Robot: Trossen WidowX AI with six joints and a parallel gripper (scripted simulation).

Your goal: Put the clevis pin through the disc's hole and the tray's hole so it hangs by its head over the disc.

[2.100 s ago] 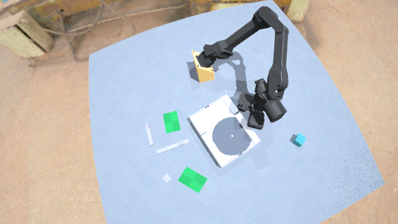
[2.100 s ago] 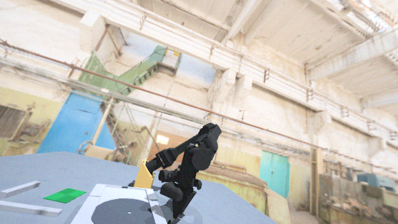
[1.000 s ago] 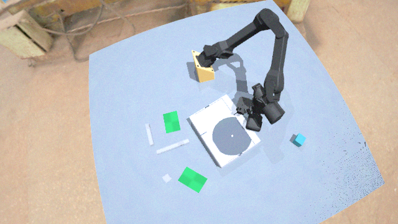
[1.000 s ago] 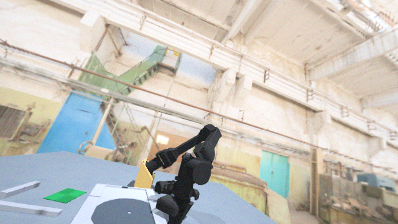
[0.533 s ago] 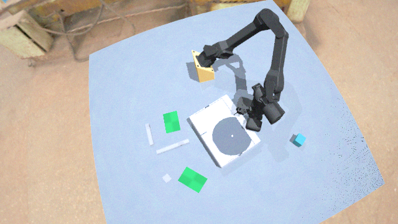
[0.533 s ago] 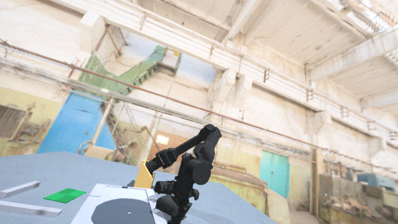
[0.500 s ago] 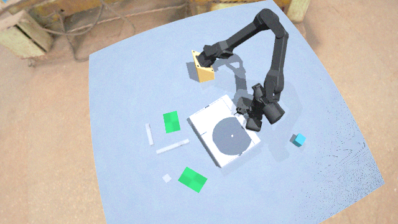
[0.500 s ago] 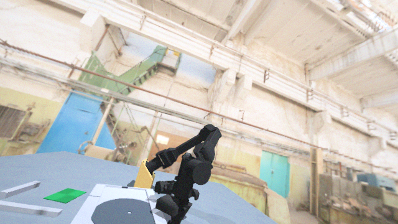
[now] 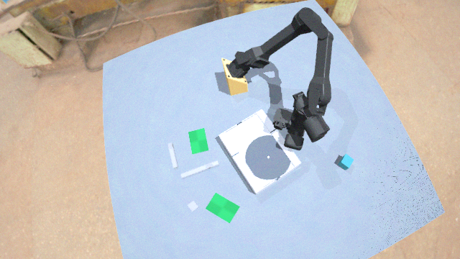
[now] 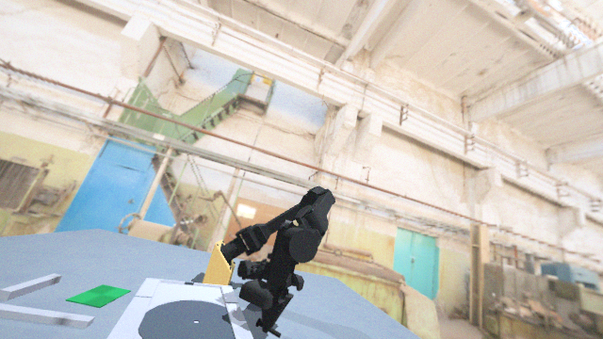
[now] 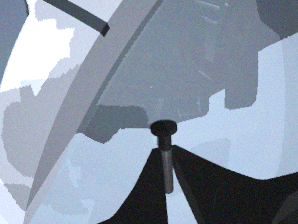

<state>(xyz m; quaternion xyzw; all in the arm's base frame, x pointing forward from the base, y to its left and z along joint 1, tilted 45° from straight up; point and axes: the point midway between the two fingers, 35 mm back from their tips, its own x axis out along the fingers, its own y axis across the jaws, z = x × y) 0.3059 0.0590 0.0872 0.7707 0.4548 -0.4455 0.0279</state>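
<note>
Right now my gripper tip is 140 mm to the left of the grey aluminium disc, 50 mm short of it and 30 mm below it. From my gripper tip the other things lie so: white steel tray 150 mm to the right, 20 mm above, 10 mm ahead; then cyan cube 200 mm ahead, 130 mm to the left, 10 mm below; then steel clevis pin 10 mm above.
</note>
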